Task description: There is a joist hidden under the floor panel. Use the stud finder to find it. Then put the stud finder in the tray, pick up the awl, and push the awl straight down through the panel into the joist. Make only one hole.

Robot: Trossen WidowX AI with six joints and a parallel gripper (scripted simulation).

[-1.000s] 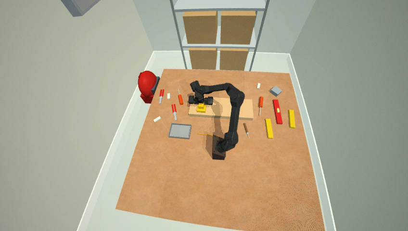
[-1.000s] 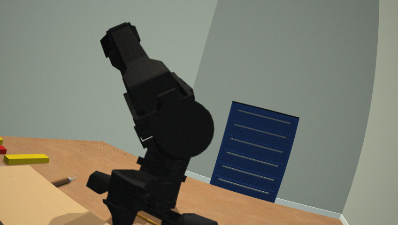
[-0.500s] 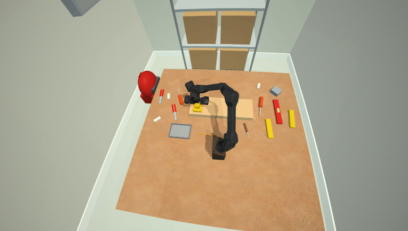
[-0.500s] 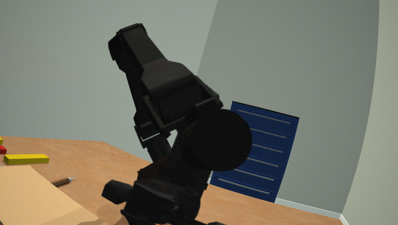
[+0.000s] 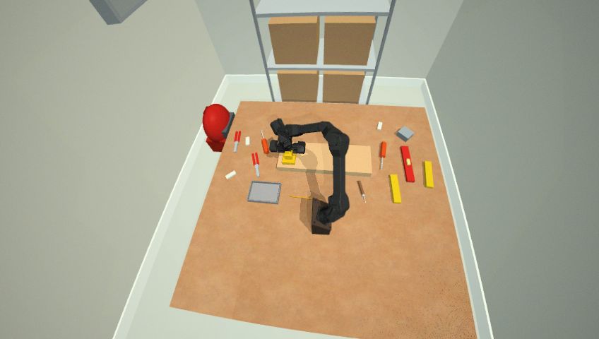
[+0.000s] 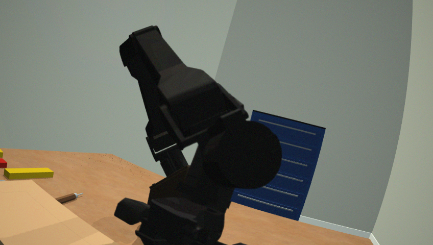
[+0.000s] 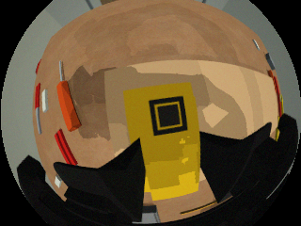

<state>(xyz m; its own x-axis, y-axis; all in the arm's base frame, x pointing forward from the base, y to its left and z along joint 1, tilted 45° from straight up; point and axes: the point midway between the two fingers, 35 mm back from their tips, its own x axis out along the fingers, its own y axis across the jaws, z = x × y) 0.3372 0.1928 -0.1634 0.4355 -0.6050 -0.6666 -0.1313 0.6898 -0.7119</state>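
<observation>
Right now the grey tray is 25 cm behind my gripper tip, 8 cm to the left of it and 5 cm below it. Also, from my gripper tip: red level: 10 cm ahead, 66 cm to the right, 5 cm below; then awl: 14 cm behind, 43 cm to the right, 6 cm below; then yellow stud finder: 1 cm ahead, 2 cm above.
</observation>
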